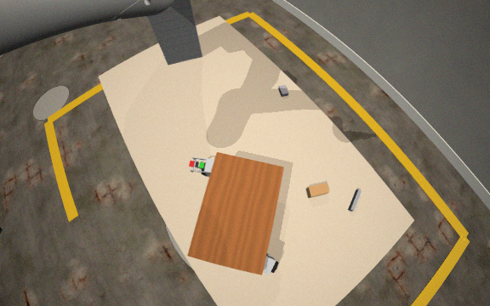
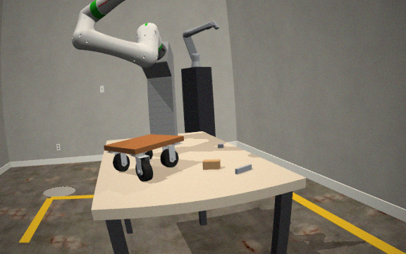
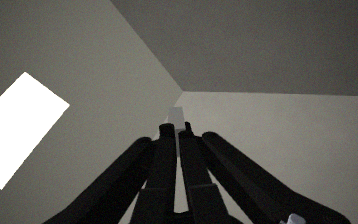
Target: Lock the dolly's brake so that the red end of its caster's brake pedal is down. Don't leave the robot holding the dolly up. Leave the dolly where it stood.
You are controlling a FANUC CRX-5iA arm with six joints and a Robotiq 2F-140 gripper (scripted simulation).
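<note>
The brake pedal is 1040 mm below my hand, 450 mm behind it and 100 mm to the left of it. Round my hand: small grey block 1110 mm below, 550 mm to the left, 320 mm behind; then dark grey bar 1110 mm below, 230 mm to the left, 80 mm ahead; then tan block 1100 mm below, 210 mm to the left, 60 mm behind.
</note>
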